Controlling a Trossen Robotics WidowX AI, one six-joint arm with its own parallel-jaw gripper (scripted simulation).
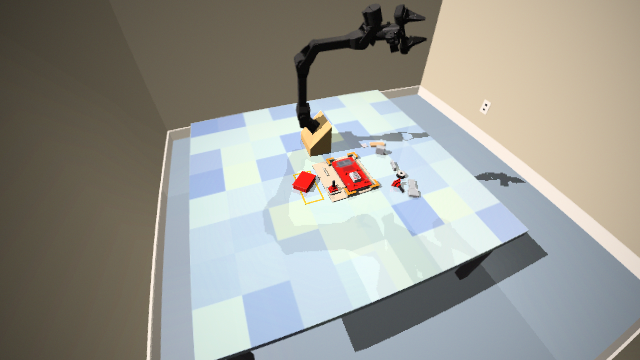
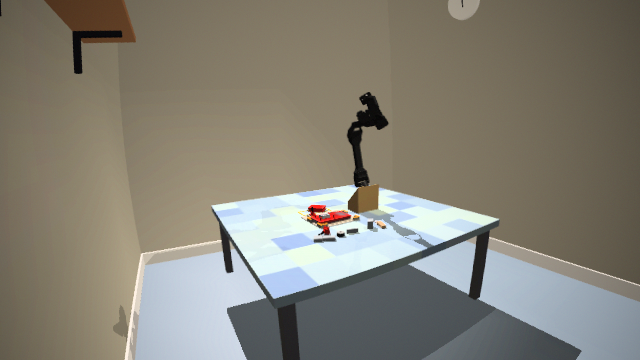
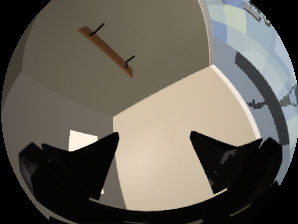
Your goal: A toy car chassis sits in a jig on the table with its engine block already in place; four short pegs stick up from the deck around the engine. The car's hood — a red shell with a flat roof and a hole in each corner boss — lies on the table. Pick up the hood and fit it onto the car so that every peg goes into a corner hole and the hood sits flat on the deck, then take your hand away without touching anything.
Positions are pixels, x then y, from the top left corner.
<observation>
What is the gripper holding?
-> Nothing.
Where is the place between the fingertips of the gripper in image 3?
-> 155,135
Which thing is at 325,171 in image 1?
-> An orange-cornered jig.
</observation>
